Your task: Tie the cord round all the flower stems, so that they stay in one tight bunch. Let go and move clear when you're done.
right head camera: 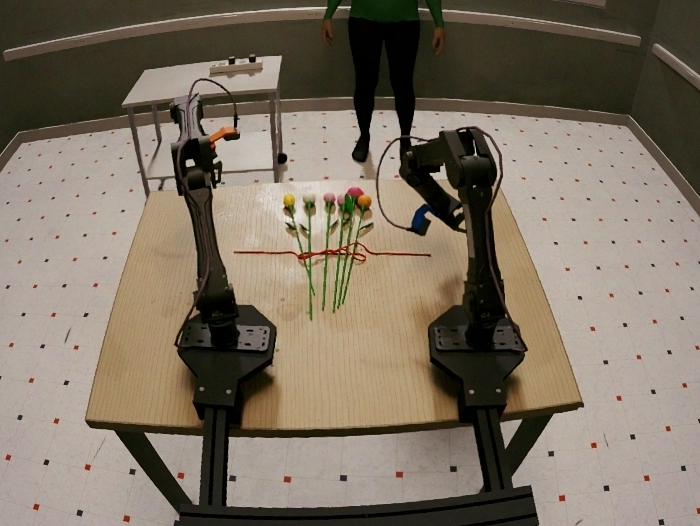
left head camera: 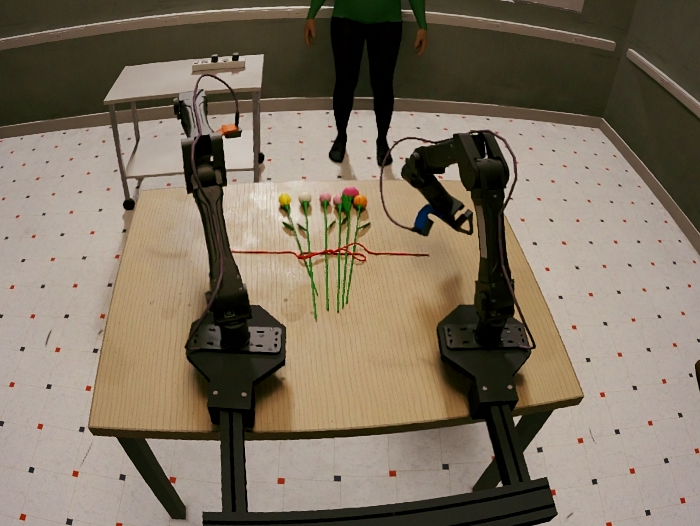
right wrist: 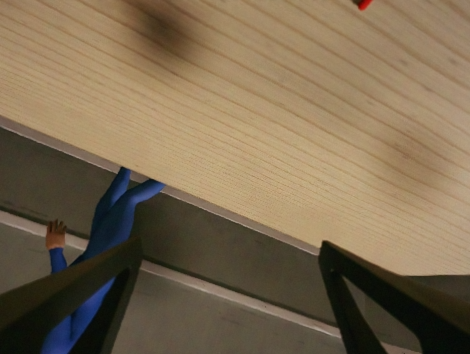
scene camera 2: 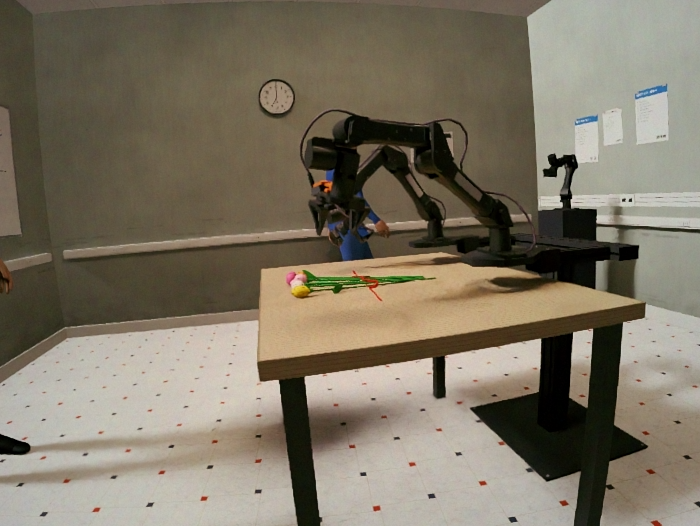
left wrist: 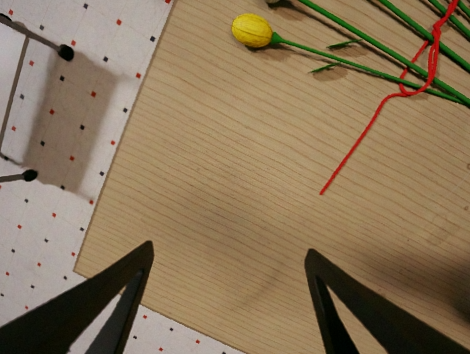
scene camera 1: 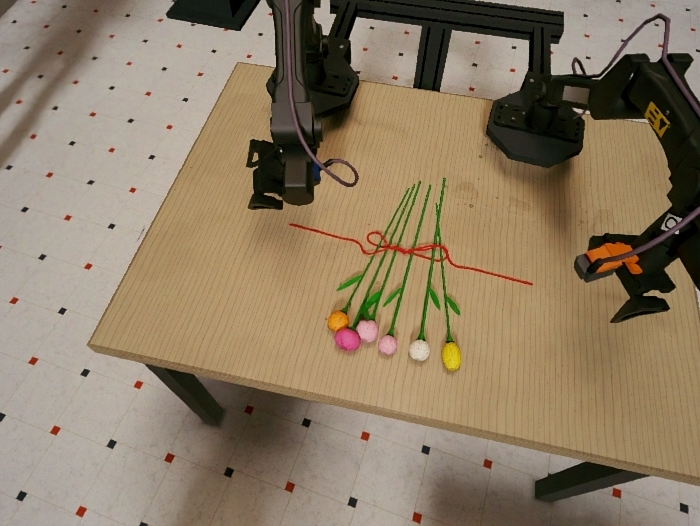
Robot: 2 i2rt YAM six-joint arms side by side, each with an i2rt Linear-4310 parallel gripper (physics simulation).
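Frame: origin at the left arm's base, x ahead, y left, z up, level; centimetres.
Where they show: left gripper, between the fingertips: (scene camera 2: 335,234) (left wrist: 231,252) (scene camera 1: 598,297); right gripper, between the fingertips: (right head camera: 462,226) (left head camera: 461,226) (right wrist: 232,248) (scene camera 2: 348,243) (scene camera 1: 249,187); left arm's base, origin of its link: (right head camera: 225,339) (left head camera: 235,340) (scene camera 2: 500,253) (scene camera 1: 536,123); right arm's base, origin of its link: (right head camera: 477,340) (left head camera: 485,338) (scene camera 2: 435,239) (scene camera 1: 312,80).
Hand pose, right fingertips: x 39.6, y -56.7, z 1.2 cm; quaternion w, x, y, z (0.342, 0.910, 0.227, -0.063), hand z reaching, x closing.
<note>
Things, the pixels of their top centre, and the offset from my right fingertips. "spot": a spot on its surface instead. Level surfaces: height alone.
- magenta, centre of its top: (scene camera 1: 357,315) (right head camera: 352,193) (left head camera: 349,193) (scene camera 2: 302,268) dx +19.4, dy +29.9, dz -4.9 cm
- end, a spot on its surface: (right wrist: 365,4) spot: dx -0.3, dy +8.0, dz -10.3 cm
- wooden table, height of its surface: dz -10.6 cm
Several flowers lie fanned out on the table, stems apart: yellow (left head camera: 284,199) (scene camera 1: 451,356) (left wrist: 251,30), white (scene camera 1: 419,350), orange (scene camera 1: 337,320), magenta (scene camera 1: 346,339) and two pale pink. A red cord (left head camera: 396,253) (right head camera: 396,253) (scene camera 1: 492,273) (left wrist: 356,144) lies across mid-stem in loose, tangled loops, with one straight end out to each side. Whether it passes under every stem is unclear. My left gripper (left wrist: 231,252) is open and empty, above the table beyond the yellow flower's side. My right gripper (right wrist: 232,248) (scene camera 1: 251,185) is open and empty, raised beyond the cord's other end (right wrist: 365,4).
The wooden table (left head camera: 350,384) (scene camera 1: 226,316) bears both arm bases. A white trolley (left head camera: 164,79) with a power strip (left head camera: 218,65) stands behind it. A person in a green top (left head camera: 367,67) stands beyond the far edge; another in blue (right wrist: 111,220) stands off to one side.
</note>
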